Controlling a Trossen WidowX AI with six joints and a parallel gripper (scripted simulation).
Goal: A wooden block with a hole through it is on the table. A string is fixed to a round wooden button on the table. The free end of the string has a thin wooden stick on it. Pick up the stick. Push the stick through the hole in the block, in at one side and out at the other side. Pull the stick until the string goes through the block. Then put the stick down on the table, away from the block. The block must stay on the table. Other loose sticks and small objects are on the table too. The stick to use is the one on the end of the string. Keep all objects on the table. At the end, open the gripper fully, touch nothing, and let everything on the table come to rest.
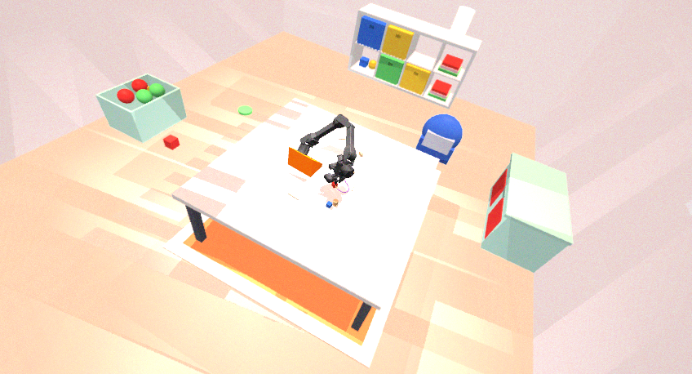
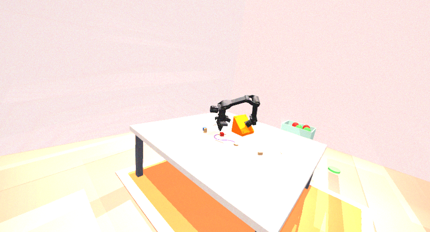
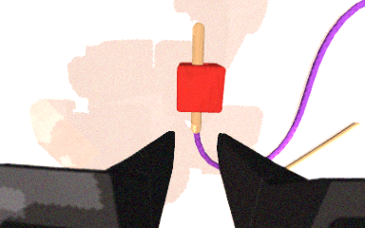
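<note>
Right now my gripper tip is 3 cm above the red cube, 2 cm to the right of it and 2 cm past it. Also, from my gripper tip: short wooden cylinder (12 cm to the right, 5 cm ahead, 3 cm below); wooden stick (9 cm ahead, 6 cm to the left, 5 cm below); blue cube (15 cm to the right, 3 cm below, 2 cm ahead).
</note>
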